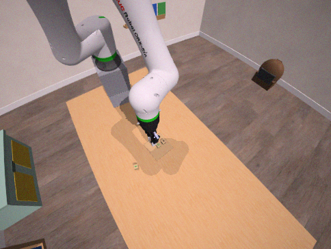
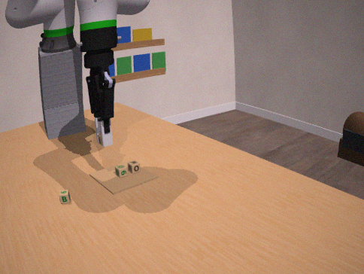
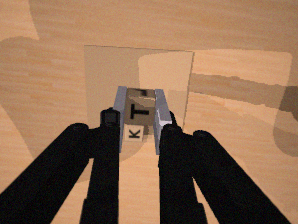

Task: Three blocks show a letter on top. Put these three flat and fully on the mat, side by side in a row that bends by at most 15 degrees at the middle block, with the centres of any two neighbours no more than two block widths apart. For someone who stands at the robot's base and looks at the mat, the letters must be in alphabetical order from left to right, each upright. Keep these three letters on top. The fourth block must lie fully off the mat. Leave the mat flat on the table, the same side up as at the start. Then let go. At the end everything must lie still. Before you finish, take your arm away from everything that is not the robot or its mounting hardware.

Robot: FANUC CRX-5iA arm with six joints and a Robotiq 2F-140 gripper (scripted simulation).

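Now: the thin tan mat 40 mm to the left of my hand and 130 mm below it.
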